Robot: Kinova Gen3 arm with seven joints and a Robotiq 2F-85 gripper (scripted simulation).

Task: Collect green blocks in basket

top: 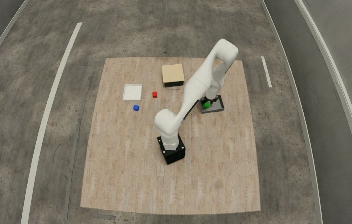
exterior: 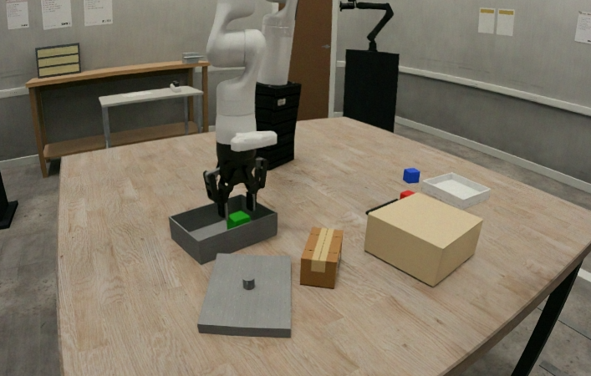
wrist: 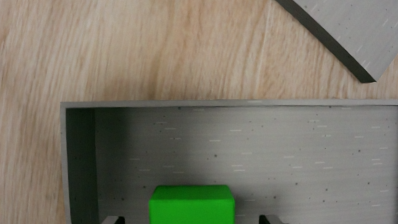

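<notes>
My hand is 1 cm short of the grey metal box, 4 cm to the left of it and 3 cm above it. The rest, counted from my hand: small cardboard box 19 cm ahead, 8 cm to the left, 2 cm below; lid 20 cm ahead, 7 cm to the right, 4 cm below; drawer 22 cm ahead, 27 cm to the left, 2 cm below.
</notes>
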